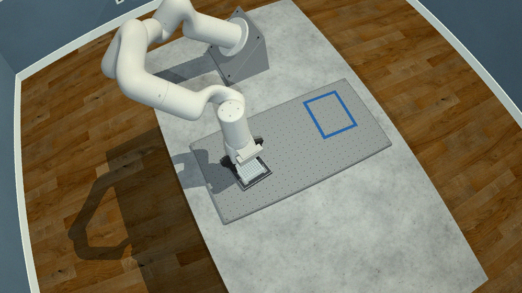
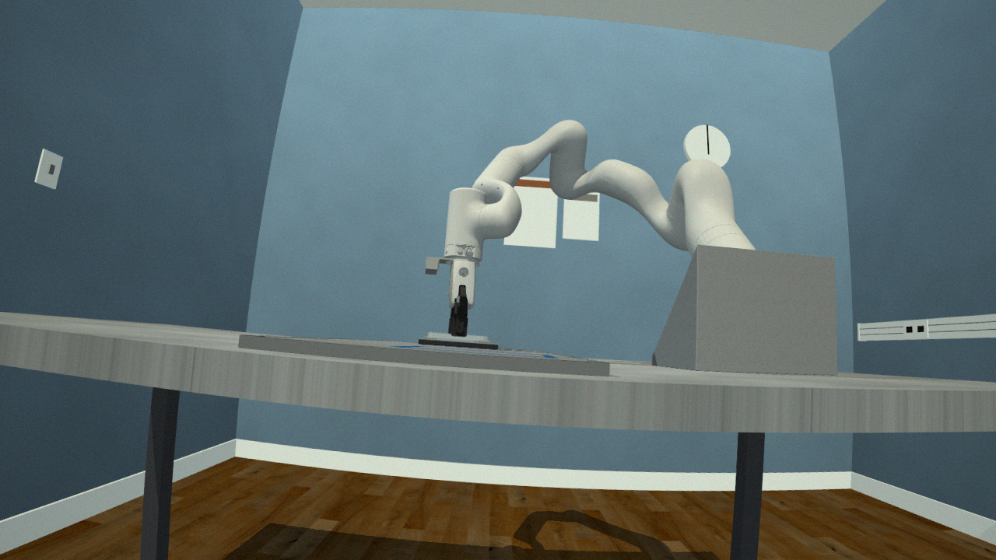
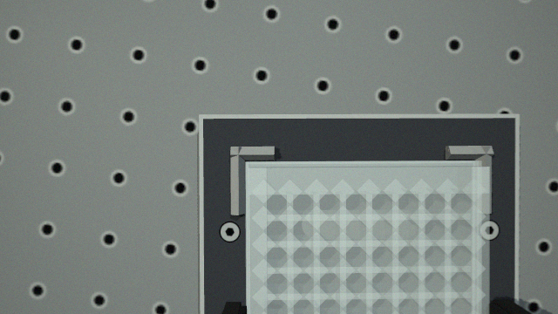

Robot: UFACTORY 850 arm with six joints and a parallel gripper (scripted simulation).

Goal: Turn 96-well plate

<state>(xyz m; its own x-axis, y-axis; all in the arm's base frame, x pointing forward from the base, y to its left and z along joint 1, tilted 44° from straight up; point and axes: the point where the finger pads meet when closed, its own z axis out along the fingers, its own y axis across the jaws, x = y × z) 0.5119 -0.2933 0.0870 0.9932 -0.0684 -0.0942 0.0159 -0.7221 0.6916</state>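
My hand is 1 cm above the 96-well plate. Round my hand: dark plate nest (3 cm below).
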